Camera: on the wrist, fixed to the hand. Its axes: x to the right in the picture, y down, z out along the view.
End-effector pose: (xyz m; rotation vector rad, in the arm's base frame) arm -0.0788 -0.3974 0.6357 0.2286 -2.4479 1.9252
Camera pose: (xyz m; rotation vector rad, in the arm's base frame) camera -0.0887 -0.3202 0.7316 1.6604 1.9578 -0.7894
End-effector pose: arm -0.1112 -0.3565 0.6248 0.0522 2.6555 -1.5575
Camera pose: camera -0.1312 -0.3065 0.7360 1.9331 1.9470 -0.4188
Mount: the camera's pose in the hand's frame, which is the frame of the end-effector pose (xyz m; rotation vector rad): 0.0119 -0.0736 -0.0985 -0.4534 0.4666 1.4913
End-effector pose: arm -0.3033 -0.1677 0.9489 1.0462 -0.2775 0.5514
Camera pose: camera -0.2566 -0.1062 0.8525 0.0733 -0.7157 1.9218
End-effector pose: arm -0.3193 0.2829 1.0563 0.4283 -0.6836 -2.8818
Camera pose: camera -0.3060 0.3046 0.9354 0.2852 -0.0903 -1.3603
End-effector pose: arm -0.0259 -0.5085 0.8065 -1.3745 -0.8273 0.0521
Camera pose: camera 0.0051 -0.6030 0.8798 -2.0494 0.7430 0.6923
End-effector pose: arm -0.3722 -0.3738 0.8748 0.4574 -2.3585 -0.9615
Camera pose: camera -0.3149 -0.4828 0.8847 -1.0207 -1.3353 -0.4682
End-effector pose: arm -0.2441 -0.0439 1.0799 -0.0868 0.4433 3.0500
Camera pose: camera -0.2465 -0.0010 0.9641 0.3051 0.1726 -1.6244
